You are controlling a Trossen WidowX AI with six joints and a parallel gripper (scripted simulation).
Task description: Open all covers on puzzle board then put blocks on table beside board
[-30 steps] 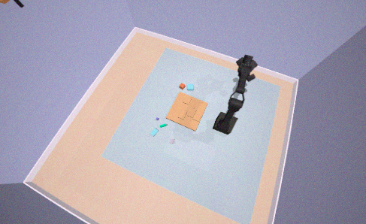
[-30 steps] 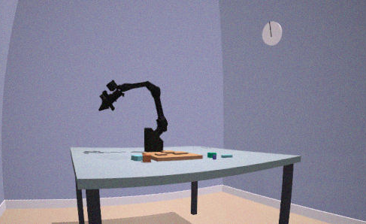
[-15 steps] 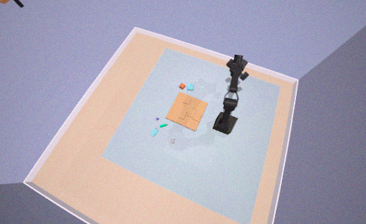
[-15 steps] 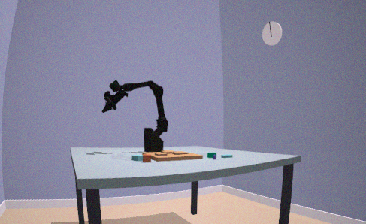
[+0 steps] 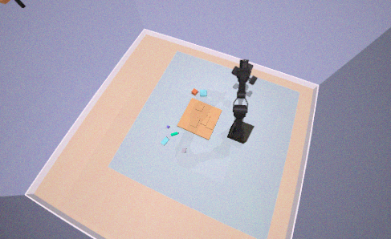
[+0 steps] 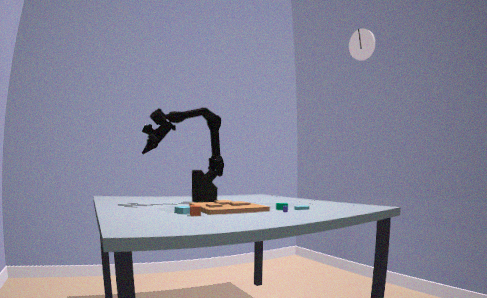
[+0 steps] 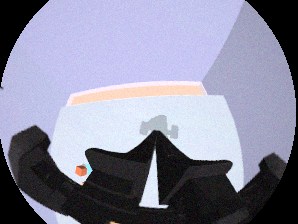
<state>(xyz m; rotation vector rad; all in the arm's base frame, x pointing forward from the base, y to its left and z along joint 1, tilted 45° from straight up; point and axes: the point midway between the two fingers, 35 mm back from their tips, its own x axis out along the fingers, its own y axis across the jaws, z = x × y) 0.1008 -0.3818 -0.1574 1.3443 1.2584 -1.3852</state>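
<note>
My gripper tip is now 37 cm short of the orange block, 15 cm to the right of it and 25 cm above it. Round my gripper tip: small purple block: 45 cm ahead, 55 cm to the left, 25 cm below; then green block: 37 cm ahead, 59 cm to the left, 25 cm below; then grey block: 24 cm ahead, 68 cm to the left, 26 cm below.
</note>
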